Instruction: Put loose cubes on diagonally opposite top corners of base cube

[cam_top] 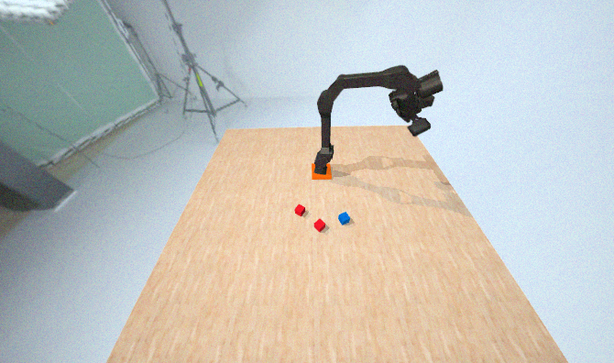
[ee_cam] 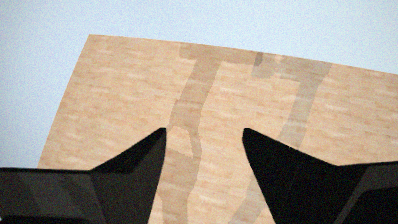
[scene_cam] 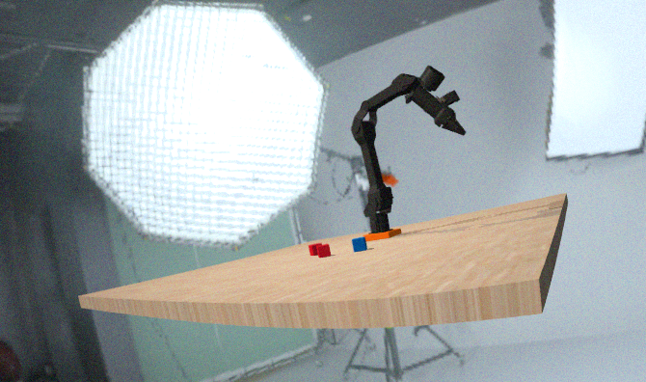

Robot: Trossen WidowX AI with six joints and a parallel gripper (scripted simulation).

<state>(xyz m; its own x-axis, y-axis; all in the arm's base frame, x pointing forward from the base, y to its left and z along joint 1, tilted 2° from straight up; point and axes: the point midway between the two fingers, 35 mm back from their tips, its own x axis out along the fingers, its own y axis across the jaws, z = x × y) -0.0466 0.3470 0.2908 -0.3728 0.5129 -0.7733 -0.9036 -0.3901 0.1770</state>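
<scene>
My gripper tip is 330 mm short of the blue cube, 230 mm to the left of it and 260 mm above it.
</scene>
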